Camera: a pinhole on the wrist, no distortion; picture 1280 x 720 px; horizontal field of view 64.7 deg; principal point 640.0 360.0 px. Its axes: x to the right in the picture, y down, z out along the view. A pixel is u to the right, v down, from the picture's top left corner.
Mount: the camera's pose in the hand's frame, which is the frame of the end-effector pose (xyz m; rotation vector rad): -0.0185 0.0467 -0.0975 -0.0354 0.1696 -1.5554
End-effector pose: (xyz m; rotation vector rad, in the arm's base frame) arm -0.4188 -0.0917 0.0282 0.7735 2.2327 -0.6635
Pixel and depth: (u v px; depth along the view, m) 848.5 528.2 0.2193
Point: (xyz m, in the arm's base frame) -0.4106 -0.1576 -0.0730
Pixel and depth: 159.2 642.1 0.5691
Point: -0.1616 -0.1293 -0.4907
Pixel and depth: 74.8 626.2 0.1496
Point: -0.3398 -0.0297 -0.0622
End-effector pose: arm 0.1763 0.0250 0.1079 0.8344 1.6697 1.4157
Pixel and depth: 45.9 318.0 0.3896
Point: 0.4394 0.2249 0.3202
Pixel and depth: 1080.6 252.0 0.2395
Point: 0.2991 0.0653 0.0223
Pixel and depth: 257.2 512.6 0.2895
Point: 0.3145 0.1918 0.2144
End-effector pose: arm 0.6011 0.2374 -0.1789 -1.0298 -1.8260 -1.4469
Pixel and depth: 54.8 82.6 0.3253
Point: 0.8147 0.4906 -0.1865
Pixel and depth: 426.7 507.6 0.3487
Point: 0.6424 0.5034 -0.1270
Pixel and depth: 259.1 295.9 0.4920
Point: 0.7620 0.6580 -0.1669
